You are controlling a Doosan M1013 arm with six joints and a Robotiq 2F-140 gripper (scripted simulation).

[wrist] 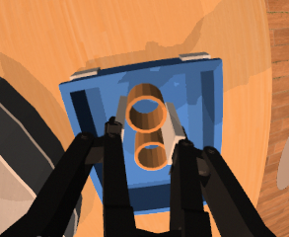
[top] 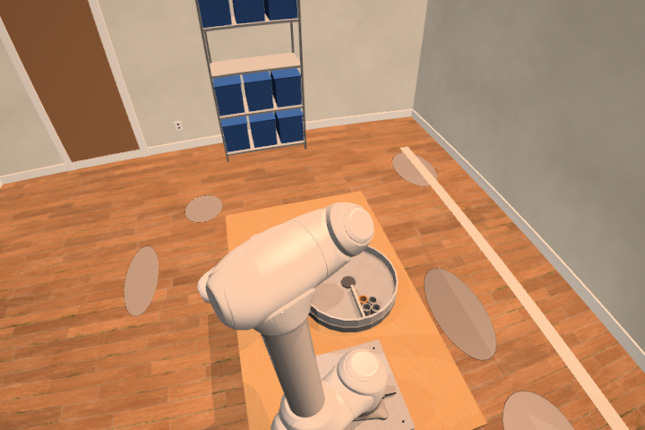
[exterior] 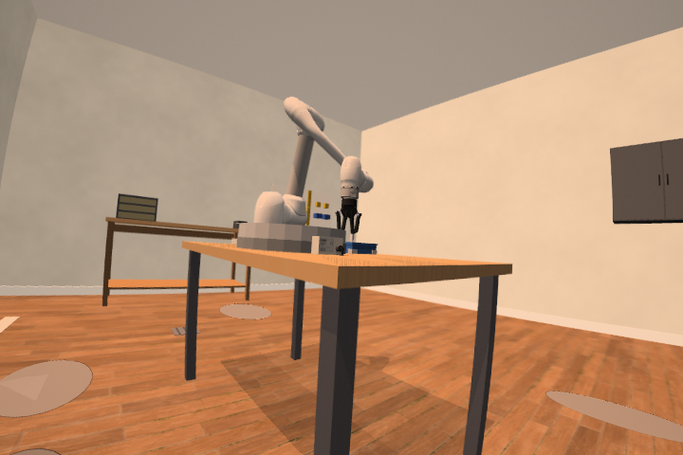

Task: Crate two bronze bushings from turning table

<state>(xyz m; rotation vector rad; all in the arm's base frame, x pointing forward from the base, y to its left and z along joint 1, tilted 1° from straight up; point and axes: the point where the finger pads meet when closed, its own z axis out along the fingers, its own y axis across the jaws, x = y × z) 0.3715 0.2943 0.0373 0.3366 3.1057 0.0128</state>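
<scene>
Right now the crate is 40 mm ahead of my hand, 30 mm below it and 10 mm to the left of it. From my hand the other things lie so: round grey turning table 320 mm to the right, 110 mm ahead, 10 mm below.
</scene>
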